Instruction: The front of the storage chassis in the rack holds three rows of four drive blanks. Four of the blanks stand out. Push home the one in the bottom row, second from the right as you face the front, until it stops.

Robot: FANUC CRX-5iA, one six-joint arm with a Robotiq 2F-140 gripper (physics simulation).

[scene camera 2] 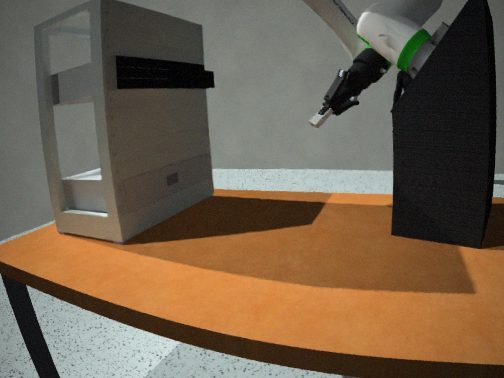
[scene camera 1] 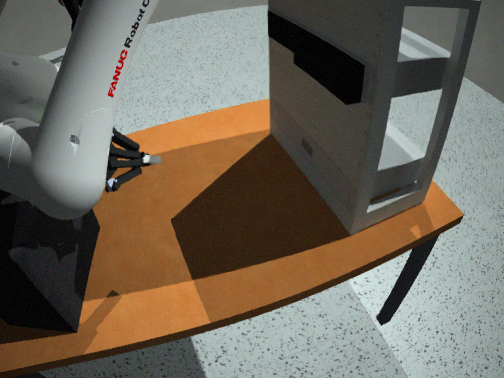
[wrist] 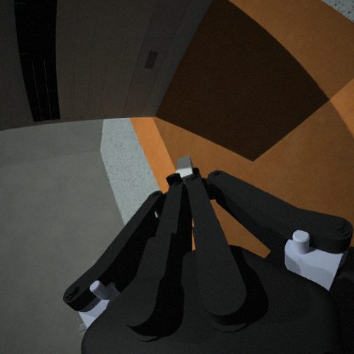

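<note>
The storage chassis is a black band across the upper front of the grey rack. Its front is very dark; single drive blanks, their rows and the one in the bottom row, second from the right, cannot be told apart. A black part juts out at the chassis's far end in the second scene view. My gripper is shut and empty, its pale fingertips together. It hangs in the air in front of the rack, well apart from the chassis, tilted downward in the second scene view.
The rack stands on an orange table. A tall black pedestal stands beneath the arm. The rack's front has a small dark rectangle low down. The rack's shadow falls across the table.
</note>
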